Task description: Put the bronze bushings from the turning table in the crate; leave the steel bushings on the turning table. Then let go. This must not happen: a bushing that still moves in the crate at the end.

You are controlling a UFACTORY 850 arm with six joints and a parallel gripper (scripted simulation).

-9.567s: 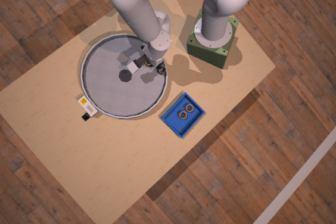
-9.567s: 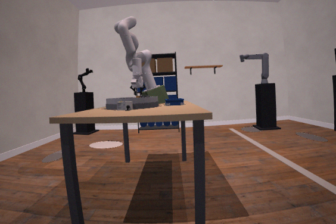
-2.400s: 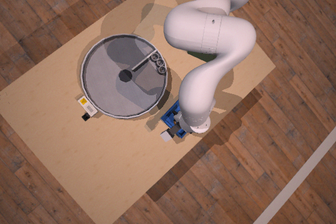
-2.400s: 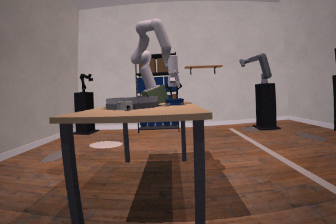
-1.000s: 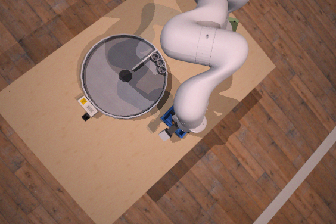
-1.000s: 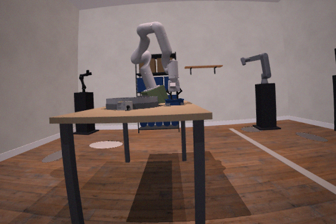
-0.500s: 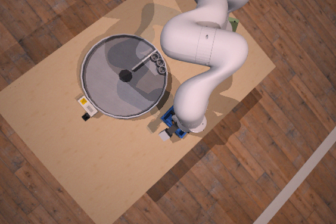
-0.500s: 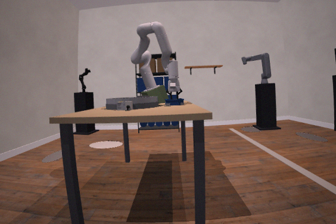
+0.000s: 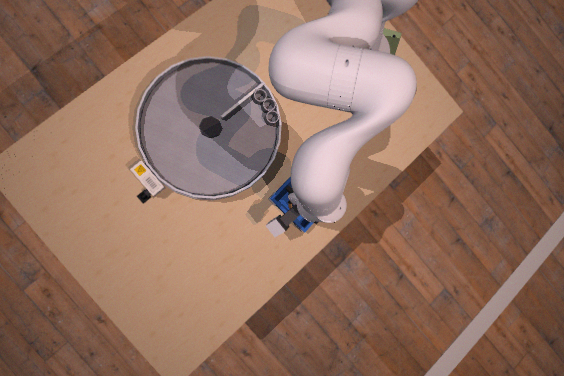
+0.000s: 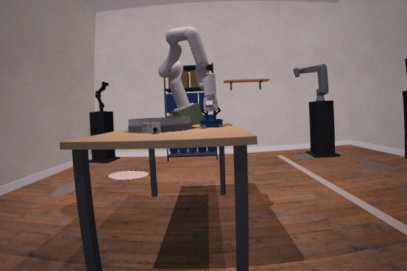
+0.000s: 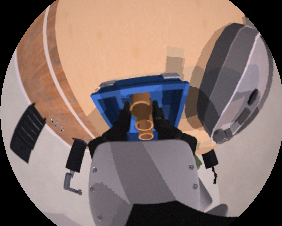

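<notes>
The blue crate lies 50 mm behind my hand, 10 mm to the right of it and 40 mm below it. The rest, counted from my hand: round grey turning table: 100 mm ahead, 340 mm to the right, 10 mm below.
</notes>
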